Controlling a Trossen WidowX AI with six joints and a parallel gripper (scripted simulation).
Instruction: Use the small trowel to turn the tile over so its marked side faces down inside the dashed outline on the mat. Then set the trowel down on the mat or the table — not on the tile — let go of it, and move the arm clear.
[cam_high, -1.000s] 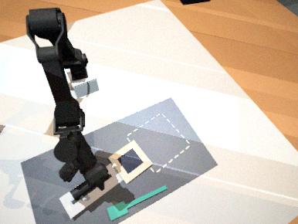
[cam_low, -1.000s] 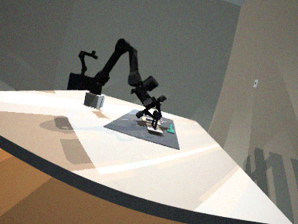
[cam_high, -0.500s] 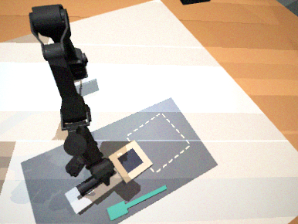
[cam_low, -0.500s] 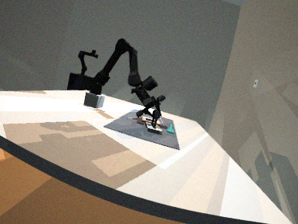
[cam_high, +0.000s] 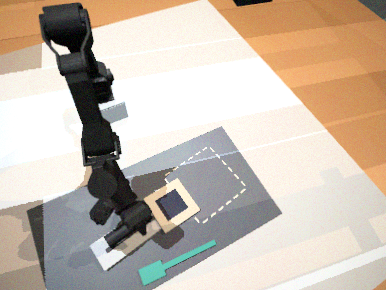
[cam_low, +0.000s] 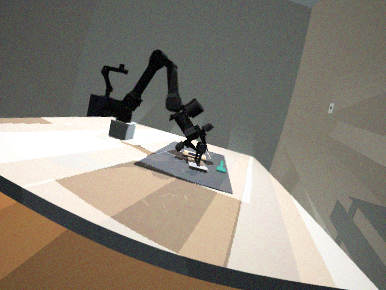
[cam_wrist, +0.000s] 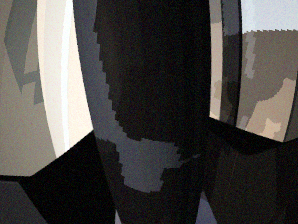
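Now: gripper tip 50 mm past the mat, 50 mm to the right of it and 70 mm above it. Also, from my gripper tip: trowel 90 mm ahead, 50 mm to the left, 50 mm below; tile 60 mm behind, 90 mm to the left, 50 mm below.
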